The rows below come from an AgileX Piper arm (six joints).
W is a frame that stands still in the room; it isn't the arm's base.
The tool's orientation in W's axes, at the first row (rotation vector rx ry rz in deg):
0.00 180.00 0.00
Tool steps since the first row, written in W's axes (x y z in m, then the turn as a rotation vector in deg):
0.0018 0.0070 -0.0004 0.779 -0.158 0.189
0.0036 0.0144 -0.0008 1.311 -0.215 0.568
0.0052 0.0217 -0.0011 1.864 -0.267 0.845
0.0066 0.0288 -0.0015 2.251 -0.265 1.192
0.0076 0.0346 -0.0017 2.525 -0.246 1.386
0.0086 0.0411 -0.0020 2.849 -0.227 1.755
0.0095 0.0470 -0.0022 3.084 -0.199 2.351
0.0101 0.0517 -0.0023 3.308 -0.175 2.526
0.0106 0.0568 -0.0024 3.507 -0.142 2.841
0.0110 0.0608 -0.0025 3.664 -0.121 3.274
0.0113 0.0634 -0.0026 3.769 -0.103 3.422
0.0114 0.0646 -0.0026 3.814 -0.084 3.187
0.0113 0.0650 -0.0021 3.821 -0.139 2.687
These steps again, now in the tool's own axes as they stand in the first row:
-0.0018 0.0070 0.0004 -0.779 -0.158 -0.189
-0.0036 0.0144 0.0008 -1.311 -0.215 -0.568
-0.0052 0.0217 0.0011 -1.864 -0.267 -0.845
-0.0066 0.0288 0.0015 -2.251 -0.265 -1.192
-0.0076 0.0346 0.0017 -2.525 -0.246 -1.386
-0.0086 0.0411 0.0020 -2.849 -0.227 -1.755
-0.0095 0.0470 0.0022 -3.084 -0.199 -2.351
-0.0101 0.0517 0.0023 -3.308 -0.175 -2.526
-0.0106 0.0568 0.0024 -3.507 -0.142 -2.841
-0.0110 0.0608 0.0025 -3.664 -0.121 -3.274
-0.0113 0.0634 0.0026 -3.769 -0.103 -3.422
-0.0114 0.0646 0.0026 -3.814 -0.084 -3.187
-0.0113 0.0650 0.0021 -3.821 -0.139 -2.687

